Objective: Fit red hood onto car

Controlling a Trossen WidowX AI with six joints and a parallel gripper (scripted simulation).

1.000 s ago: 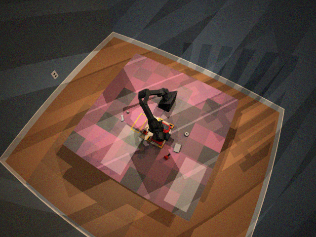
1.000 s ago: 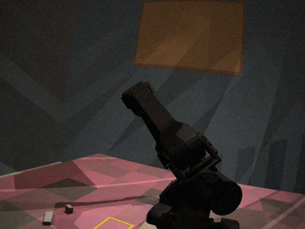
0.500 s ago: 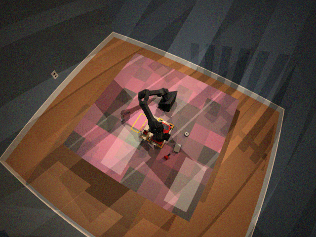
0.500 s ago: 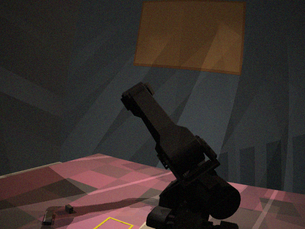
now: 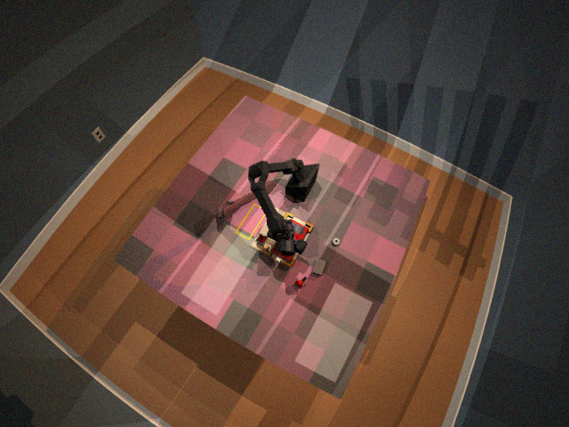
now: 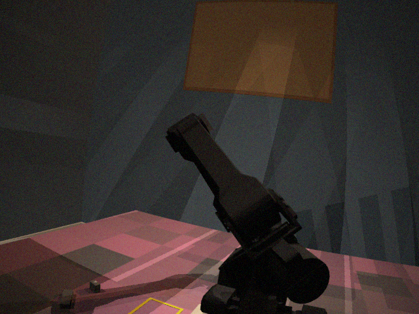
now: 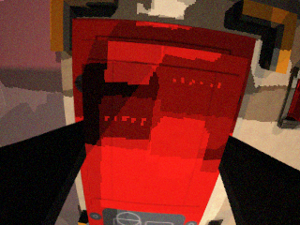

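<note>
Right now the red hood is 10 mm above my gripper tip. Round my gripper tip: pale jig plate: 40 mm behind, 30 mm to the right, 30 mm below.
</note>
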